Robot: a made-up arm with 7 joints.
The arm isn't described. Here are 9 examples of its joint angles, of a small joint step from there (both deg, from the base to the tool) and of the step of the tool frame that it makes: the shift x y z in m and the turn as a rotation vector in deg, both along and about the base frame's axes.
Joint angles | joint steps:
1: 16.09 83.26 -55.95 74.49 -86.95 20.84 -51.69 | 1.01 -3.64 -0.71 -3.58 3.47 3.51 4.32
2: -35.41 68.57 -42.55 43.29 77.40 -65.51 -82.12 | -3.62 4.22 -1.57 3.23 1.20 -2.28 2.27
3: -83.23 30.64 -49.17 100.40 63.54 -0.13 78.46 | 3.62 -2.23 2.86 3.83 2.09 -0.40 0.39
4: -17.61 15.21 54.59 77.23 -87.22 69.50 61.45 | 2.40 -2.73 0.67 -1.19 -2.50 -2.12 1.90
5: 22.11 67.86 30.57 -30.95 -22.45 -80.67 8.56 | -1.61 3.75 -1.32 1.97 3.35 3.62 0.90
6: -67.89 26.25 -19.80 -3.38 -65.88 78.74 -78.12 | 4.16 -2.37 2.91 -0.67 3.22 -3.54 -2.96
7: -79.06 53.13 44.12 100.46 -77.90 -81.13 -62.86 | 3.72 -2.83 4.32 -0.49 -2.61 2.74 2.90
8: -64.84 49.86 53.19 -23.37 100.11 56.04 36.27 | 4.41 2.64 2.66 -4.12 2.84 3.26 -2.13
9: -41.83 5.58 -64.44 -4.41 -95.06 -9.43 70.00 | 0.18 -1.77 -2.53 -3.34 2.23 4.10 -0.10
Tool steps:
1: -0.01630 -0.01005 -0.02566 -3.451 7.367 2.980
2: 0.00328 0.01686 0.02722 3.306 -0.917 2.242
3: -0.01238 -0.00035 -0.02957 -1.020 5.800 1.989
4: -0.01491 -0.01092 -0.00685 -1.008 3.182 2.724
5: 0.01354 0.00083 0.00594 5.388 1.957 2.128
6: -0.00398 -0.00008 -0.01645 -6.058 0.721 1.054
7: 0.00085 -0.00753 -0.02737 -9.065 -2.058 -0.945
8: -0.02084 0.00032 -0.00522 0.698 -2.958 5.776
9: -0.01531 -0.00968 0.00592 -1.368 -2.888 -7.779
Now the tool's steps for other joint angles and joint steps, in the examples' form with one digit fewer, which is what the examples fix.
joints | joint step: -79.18 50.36 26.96 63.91 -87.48 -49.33 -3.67 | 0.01 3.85 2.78 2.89 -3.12 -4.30 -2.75
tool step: -0.0185 0.0190 0.0027 -2.81 -3.09 7.73
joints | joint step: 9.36 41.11 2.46 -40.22 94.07 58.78 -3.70 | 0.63 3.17 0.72 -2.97 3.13 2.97 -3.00
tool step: -0.0029 0.0032 0.0144 2.15 -2.97 0.60
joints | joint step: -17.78 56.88 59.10 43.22 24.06 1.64 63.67 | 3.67 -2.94 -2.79 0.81 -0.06 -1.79 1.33
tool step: -0.0092 -0.0058 -0.0251 -1.21 5.34 -0.82
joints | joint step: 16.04 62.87 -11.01 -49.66 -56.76 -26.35 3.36 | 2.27 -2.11 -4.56 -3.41 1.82 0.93 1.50
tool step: -0.0159 -0.0107 -0.0053 -3.30 4.32 -1.32
